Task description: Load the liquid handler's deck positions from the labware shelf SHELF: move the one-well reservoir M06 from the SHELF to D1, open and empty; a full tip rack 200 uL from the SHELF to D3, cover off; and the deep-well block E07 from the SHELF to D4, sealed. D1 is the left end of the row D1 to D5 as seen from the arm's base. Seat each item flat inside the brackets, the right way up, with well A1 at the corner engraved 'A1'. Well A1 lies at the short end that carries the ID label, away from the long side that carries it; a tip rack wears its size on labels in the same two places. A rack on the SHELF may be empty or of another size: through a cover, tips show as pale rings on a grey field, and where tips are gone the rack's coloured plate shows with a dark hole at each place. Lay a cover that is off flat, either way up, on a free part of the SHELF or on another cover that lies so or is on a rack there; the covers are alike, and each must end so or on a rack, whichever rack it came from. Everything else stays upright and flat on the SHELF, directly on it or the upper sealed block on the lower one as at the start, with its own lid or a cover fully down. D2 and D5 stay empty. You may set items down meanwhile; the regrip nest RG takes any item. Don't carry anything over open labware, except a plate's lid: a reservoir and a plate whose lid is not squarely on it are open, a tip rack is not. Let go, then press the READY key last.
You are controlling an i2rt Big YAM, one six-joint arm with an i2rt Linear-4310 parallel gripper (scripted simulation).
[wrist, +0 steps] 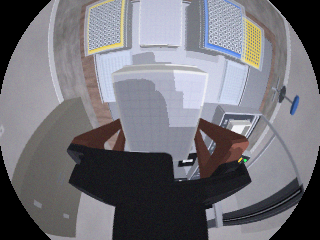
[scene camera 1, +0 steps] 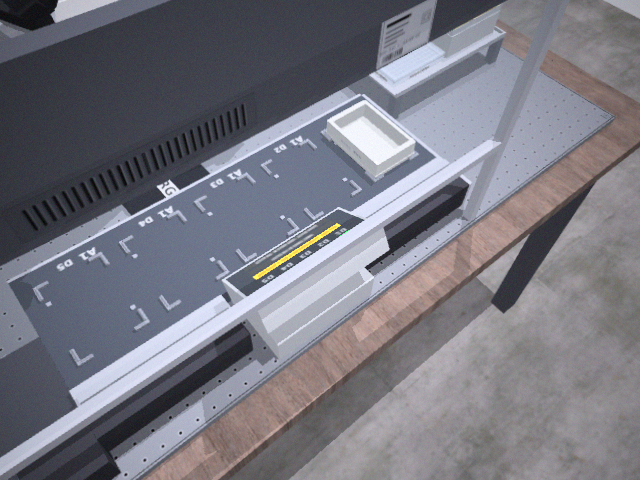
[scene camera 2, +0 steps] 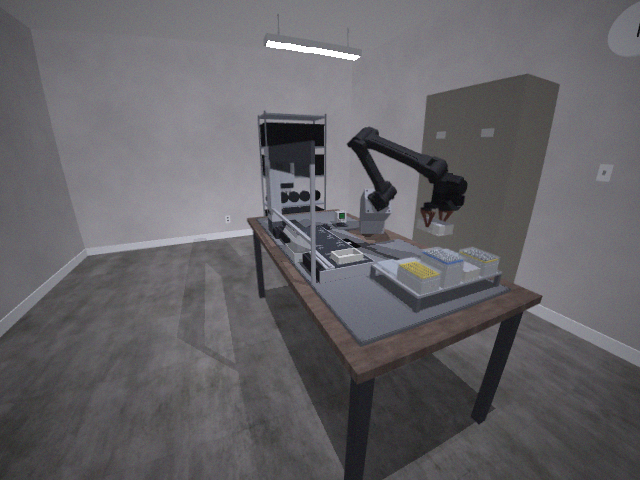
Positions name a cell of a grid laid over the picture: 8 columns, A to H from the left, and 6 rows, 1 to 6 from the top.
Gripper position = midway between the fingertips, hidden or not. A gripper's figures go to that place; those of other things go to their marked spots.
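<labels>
My gripper (wrist: D3) is 13 cm from the lens. A shelf (wrist: F2) is 30 cm from the lens, while a clear tip-rack cover (wrist: G1) sits 31 cm from the lens. As for a clear flat plate (wrist: F2), I find it 32 cm from the lens.
</labels>
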